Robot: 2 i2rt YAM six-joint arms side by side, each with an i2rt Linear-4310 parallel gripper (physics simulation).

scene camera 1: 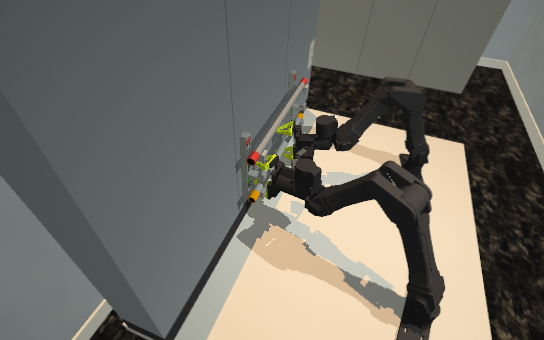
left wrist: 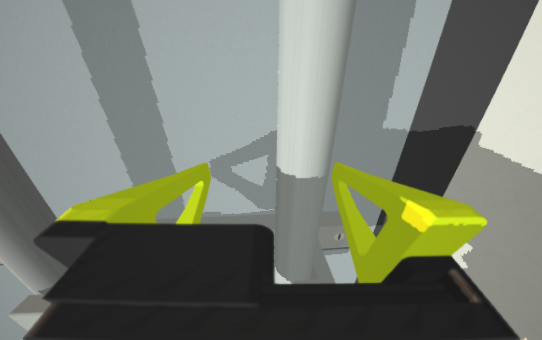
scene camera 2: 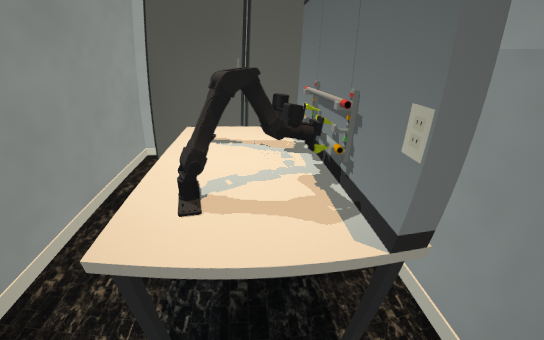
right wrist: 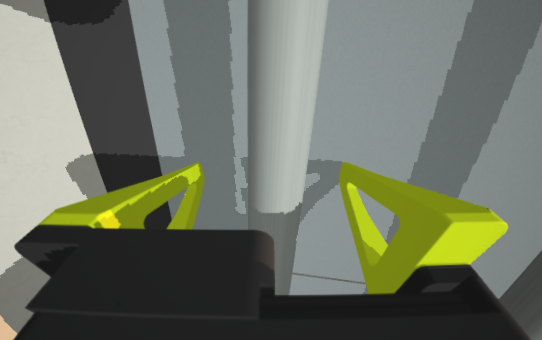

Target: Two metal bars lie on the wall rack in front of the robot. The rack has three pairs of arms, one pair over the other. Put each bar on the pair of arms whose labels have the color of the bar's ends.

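Frame: origin at the left arm's base, x up, y ahead, z left, level; millimetres.
Where they show: left gripper, fingertip midpoint: [left wrist: 271, 169]; right gripper, fingertip midpoint: [scene camera 1: 274, 140] [scene camera 2: 331, 135]; left arm's base, origin of the base link: [scene camera 1: 416, 316]; right arm's base, origin of the base link: [scene camera 1: 411, 171] [scene camera 2: 189, 197].
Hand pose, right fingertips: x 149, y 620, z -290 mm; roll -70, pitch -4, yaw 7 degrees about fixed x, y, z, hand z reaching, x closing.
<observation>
Things, the pixels of their top centre, and the offset from my right fingertips. Level surfaces: height alone.
- red-ended bar, middle of its top: [scene camera 1: 282, 110] [scene camera 2: 322, 91] dy -49, dx +170, dz +44 mm
- rack, middle of its top: [scene camera 2: 347, 88] dy -5, dx +205, dz -160 mm
- orange-ended bar, middle of its top: [right wrist: 319, 83] [scene camera 1: 280, 148] [scene camera 2: 318, 127] dy -51, dx +20, dz +48 mm
- socket plate, middle of its top: [scene camera 2: 423, 106] dy +79, dx +208, dz -456 mm
- pale table, its level: dx -149 mm
The red-ended bar [scene camera 1: 280, 120] [scene camera 2: 326, 95] lies on the top arms of the rack [scene camera 2: 355, 115], beside the red labels. The orange-ended bar [scene camera 1: 254, 196] [scene camera 2: 338, 149] [left wrist: 305, 100] [right wrist: 285, 100] is low on the rack, at about the height of the green-labelled lowest arms. Whether it rests on them is hidden. The middle arms, with orange labels, bear no bar. My left gripper [scene camera 1: 257, 173] [left wrist: 271, 169] and my right gripper [scene camera 1: 280, 142] [scene camera 2: 330, 135] [right wrist: 271, 170] are both open, with fingers above and below the orange-ended bar.
The wall [scene camera 1: 125, 125] [scene camera 2: 385, 65] stands close behind the rack, with a dark strip along its foot. A socket plate [scene camera 2: 418, 133] is on the wall beside the rack. The pale table [scene camera 1: 300, 320] [scene camera 2: 240, 245] is below both arms. The two grippers are close together.
</observation>
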